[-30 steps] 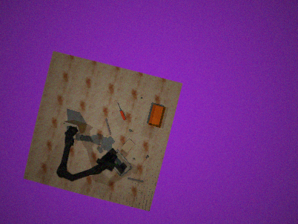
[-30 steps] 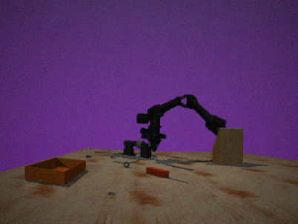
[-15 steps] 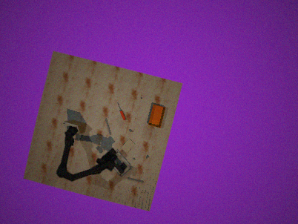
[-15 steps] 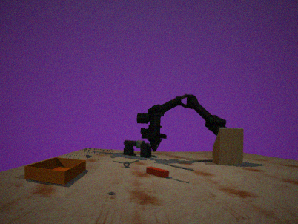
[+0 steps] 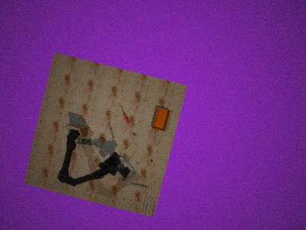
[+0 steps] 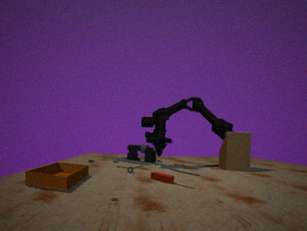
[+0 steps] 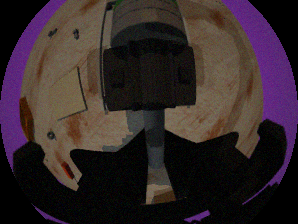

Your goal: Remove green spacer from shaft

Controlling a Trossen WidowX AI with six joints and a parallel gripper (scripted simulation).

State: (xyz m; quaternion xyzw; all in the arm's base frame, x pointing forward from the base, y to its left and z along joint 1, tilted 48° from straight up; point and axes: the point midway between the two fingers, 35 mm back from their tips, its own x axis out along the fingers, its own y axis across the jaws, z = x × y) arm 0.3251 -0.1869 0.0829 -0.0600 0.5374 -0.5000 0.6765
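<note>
Right now the shaft is 60 mm ahead of my gripper tip, 40 mm to the right of it and 30 mm above it. Round my gripper tip: red-handled screwdriver (20 mm ahead, 420 mm to the left, 40 mm below); then green spacer (80 mm ahead, 70 mm to the right, 30 mm above); then orange tray (360 mm ahead, 440 mm to the left, 40 mm below).
</note>
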